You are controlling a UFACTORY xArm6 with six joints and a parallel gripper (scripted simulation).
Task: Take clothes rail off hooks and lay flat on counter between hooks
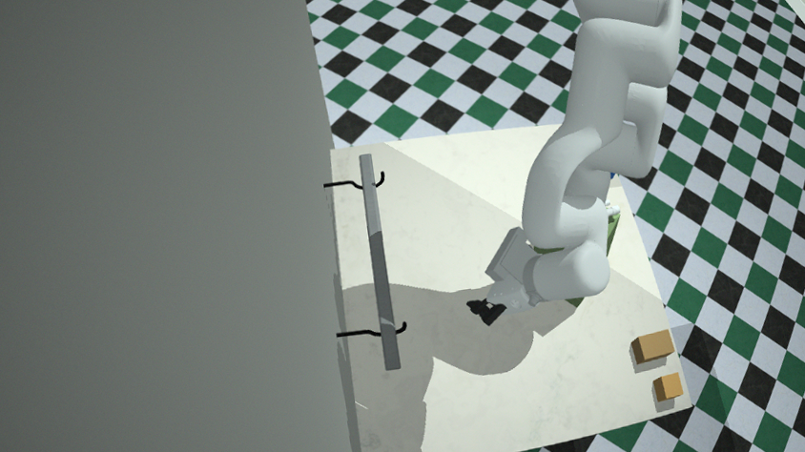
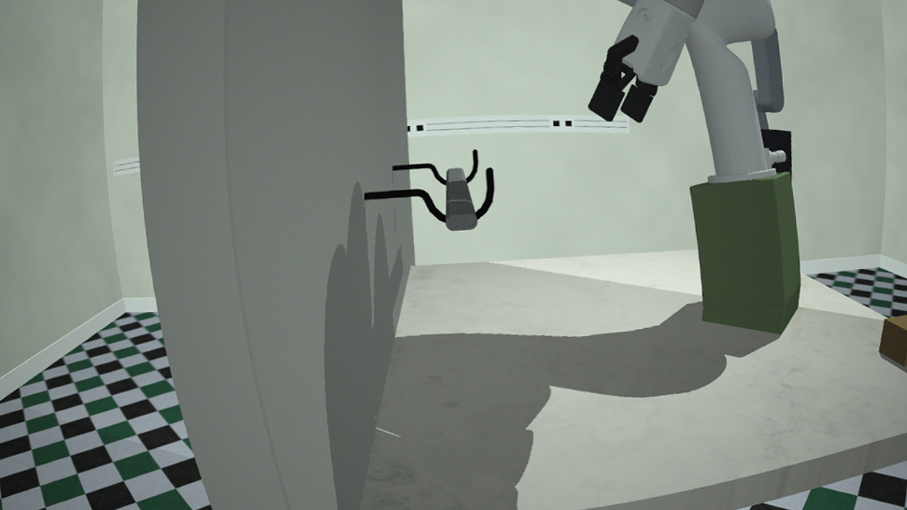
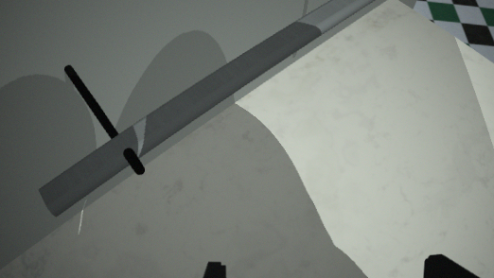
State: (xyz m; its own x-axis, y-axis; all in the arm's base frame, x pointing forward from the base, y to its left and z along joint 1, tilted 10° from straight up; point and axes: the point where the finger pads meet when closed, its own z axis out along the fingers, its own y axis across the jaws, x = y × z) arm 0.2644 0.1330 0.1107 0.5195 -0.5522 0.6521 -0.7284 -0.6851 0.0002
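My hand is 170 mm short of the grey clothes rail, 180 mm to the left of it and 110 mm above it. Round my hand: grey wall: 300 mm ahead, 190 mm to the right, 110 mm above; then red object: 510 mm behind, 470 mm to the right, 300 mm below; then blue object: 510 mm behind, 350 mm to the right, 300 mm below.
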